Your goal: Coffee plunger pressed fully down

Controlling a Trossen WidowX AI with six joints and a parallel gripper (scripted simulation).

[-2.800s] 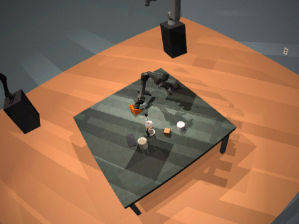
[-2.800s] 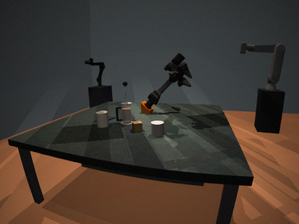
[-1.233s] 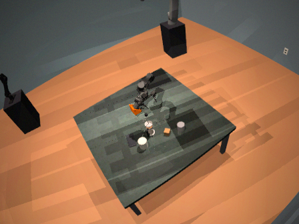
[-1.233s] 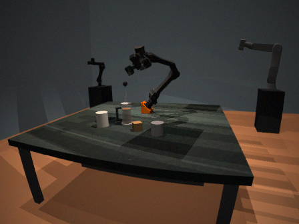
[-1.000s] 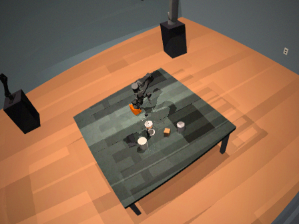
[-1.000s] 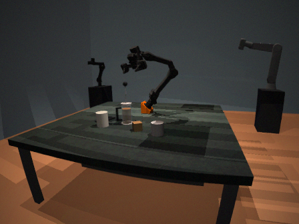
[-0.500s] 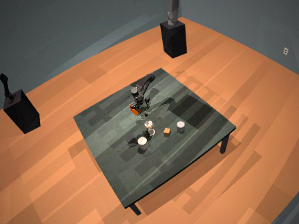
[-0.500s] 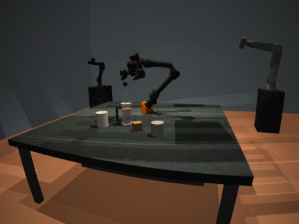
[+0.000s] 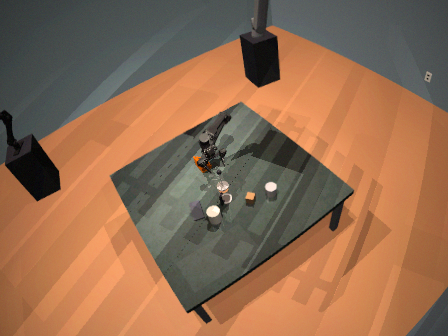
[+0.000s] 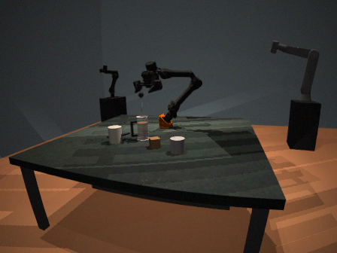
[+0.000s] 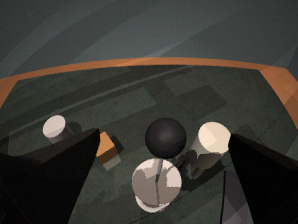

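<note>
Now: the coffee press 2 cm ahead of my gripper tip, 1 cm to the right of it and 15 cm below it.
</note>
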